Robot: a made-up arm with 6 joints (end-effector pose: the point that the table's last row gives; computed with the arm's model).
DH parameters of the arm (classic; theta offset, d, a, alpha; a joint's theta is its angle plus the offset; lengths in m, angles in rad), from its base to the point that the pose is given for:
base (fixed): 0 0 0 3.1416
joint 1: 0 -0.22 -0.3 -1.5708
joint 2: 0 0.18 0.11 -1.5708
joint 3: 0 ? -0.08 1.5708
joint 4: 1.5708 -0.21 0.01 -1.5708
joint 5: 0 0.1 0.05 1.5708
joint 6: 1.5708 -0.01 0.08 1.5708
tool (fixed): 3.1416 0.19 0 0
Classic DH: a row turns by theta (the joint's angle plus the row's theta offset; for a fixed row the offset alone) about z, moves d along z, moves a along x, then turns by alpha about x.
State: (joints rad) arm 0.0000 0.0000 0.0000 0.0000 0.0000 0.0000
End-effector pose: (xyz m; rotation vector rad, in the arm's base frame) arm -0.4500 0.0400 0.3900 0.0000 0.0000 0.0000
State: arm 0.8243 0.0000 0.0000 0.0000 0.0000 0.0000
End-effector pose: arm -0.2762 0.3575 0.3900 0.0000 0.0000 -0.8243
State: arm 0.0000 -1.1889 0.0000 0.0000 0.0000 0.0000
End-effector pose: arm -0.1982 0.0400 0.4226 0.0000 1.1889 0.0000
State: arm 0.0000 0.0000 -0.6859 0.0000 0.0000 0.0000
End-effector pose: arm -0.2519 0.1549 0.3900 0.0000 0.0000 -0.6859
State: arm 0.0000 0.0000 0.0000 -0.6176 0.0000 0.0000
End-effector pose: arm -0.2720 0.0400 0.4481 0.0000 0.6176 0.0000
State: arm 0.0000 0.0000 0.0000 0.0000 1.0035 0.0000
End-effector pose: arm -0.4500 0.2378 0.2705 -1.0035 0.0000 0.0000
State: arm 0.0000 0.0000 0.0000 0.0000 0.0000 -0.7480
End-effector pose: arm -0.2994 0.0400 0.3937 0.0000 0.7480 0.0000
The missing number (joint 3, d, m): -0.08
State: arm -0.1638 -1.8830 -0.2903 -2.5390 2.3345 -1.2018
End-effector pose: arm -0.3356 0.1511 0.1988 -0.1473 -0.6353 -2.0535
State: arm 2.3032 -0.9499 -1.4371 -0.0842 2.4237 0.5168
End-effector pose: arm 0.3129 0.0300 -0.1959 0.9108 2.2526 -0.0194
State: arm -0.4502 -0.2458 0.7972 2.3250 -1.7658 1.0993
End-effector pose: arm -0.2601 -0.1151 -0.1012 -2.4971 0.4326 -0.5844
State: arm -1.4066 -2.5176 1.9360 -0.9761 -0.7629 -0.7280
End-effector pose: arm 0.0879 -0.3208 0.1491 0.2521 -1.4578 -0.0497
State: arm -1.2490 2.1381 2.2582 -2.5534 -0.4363 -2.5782
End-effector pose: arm 0.3623 -0.3795 0.2813 0.1753 1.6089 -1.0486
